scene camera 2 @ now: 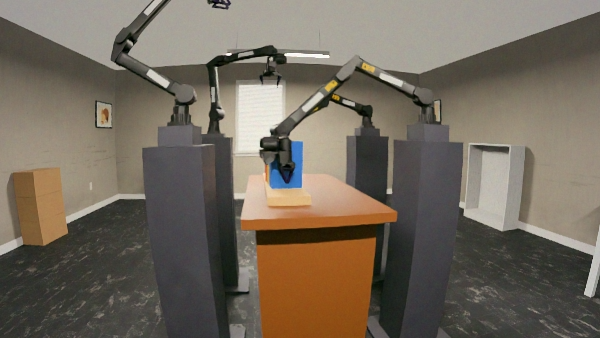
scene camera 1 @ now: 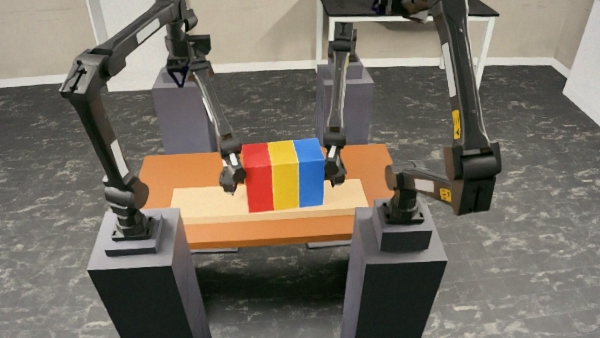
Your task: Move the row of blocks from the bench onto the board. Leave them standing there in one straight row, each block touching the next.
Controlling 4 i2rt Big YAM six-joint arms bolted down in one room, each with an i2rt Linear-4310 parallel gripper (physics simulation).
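Note:
A red block [scene camera 1: 259, 186], a yellow block [scene camera 1: 285, 184] and a blue block [scene camera 1: 311, 181] [scene camera 2: 297, 157] stand upright side by side, touching, on the pale board [scene camera 1: 205, 203] [scene camera 2: 289, 200] on the orange bench [scene camera 1: 270, 233] [scene camera 2: 325, 218]. In scene camera 1, the back left arm's gripper [scene camera 1: 232, 184] is at the red end and the back right arm's gripper [scene camera 1: 336, 178] is at the blue end; finger openings are unclear. The front left arm's gripper [scene camera 1: 178, 76] [scene camera 2: 270, 80] is raised, open and empty. The front right arm's gripper [scene camera 2: 219, 4] is high up, partly cut off.
Four grey pedestals [scene camera 1: 135, 295] [scene camera 1: 395, 295] [scene camera 1: 182, 117] [scene camera 1: 357, 110] carry the arms around the bench. A black-topped table [scene camera 1: 410, 19] stands behind. In scene camera 2, cardboard boxes [scene camera 2: 41, 207] stand at the left and a white shelf unit [scene camera 2: 514, 190] at the right.

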